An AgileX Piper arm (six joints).
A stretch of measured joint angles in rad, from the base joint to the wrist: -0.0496, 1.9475, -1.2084, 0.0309, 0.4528, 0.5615; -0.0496, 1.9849, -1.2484, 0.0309, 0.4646, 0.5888; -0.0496, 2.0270, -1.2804, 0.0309, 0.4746, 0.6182; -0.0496, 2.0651, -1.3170, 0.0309, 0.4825, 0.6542; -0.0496, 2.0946, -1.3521, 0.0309, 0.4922, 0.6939; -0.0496, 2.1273, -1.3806, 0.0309, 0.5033, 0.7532; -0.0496, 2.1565, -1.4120, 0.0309, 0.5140, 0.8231; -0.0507, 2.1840, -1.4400, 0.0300, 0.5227, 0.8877; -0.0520, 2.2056, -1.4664, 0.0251, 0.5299, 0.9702; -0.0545, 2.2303, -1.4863, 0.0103, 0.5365, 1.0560; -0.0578, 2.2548, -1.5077, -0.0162, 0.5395, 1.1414; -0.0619, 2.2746, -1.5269, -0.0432, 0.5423, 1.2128; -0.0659, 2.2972, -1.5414, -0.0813, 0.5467, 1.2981; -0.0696, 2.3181, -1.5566, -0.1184, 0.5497, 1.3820; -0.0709, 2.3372, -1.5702, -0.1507, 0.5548, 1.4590; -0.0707, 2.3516, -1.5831, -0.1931, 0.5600, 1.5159; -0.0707, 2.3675, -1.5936, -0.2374, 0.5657, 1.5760; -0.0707, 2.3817, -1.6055, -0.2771, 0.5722, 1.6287; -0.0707, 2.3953, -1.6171, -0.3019, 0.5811, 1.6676; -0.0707, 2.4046, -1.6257, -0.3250, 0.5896, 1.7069; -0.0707, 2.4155, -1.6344, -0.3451, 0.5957, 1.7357; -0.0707, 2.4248, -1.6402, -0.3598, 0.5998, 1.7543; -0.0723, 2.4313, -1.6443, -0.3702, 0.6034, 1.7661
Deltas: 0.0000, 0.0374, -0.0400, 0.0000, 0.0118, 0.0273; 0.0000, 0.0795, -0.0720, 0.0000, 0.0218, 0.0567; 0.0000, 0.1176, -0.1086, 0.0000, 0.0297, 0.0927; 0.0000, 0.1471, -0.1437, 0.0000, 0.0394, 0.1324; 0.0000, 0.1798, -0.1722, 0.0000, 0.0505, 0.1917; 0.0000, 0.2090, -0.2036, 0.0000, 0.0612, 0.2616; -0.0011, 0.2365, -0.2316, -0.0009, 0.0699, 0.3262; -0.0024, 0.2581, -0.2580, -0.0058, 0.0771, 0.4087; -0.0049, 0.2828, -0.2779, -0.0206, 0.0837, 0.4945; -0.0082, 0.3073, -0.2993, -0.0471, 0.0867, 0.5799; -0.0123, 0.3271, -0.3185, -0.0741, 0.0895, 0.6513; -0.0163, 0.3497, -0.3330, -0.1122, 0.0939, 0.7366; -0.0200, 0.3706, -0.3482, -0.1493, 0.0969, 0.8205; -0.0213, 0.3897, -0.3618, -0.1816, 0.1020, 0.8975; -0.0211, 0.4041, -0.3747, -0.2240, 0.1072, 0.9544; -0.0211, 0.4200, -0.3852, -0.2683, 0.1129, 1.0145; -0.0211, 0.4342, -0.3971, -0.3080, 0.1194, 1.0672; -0.0211, 0.4478, -0.4087, -0.3328, 0.1283, 1.1061; -0.0211, 0.4571, -0.4173, -0.3559, 0.1368, 1.1454; -0.0211, 0.4680, -0.4260, -0.3760, 0.1429, 1.1742; -0.0211, 0.4773, -0.4318, -0.3907, 0.1470, 1.1928; -0.0227, 0.4838, -0.4359, -0.4011, 0.1506, 1.2046
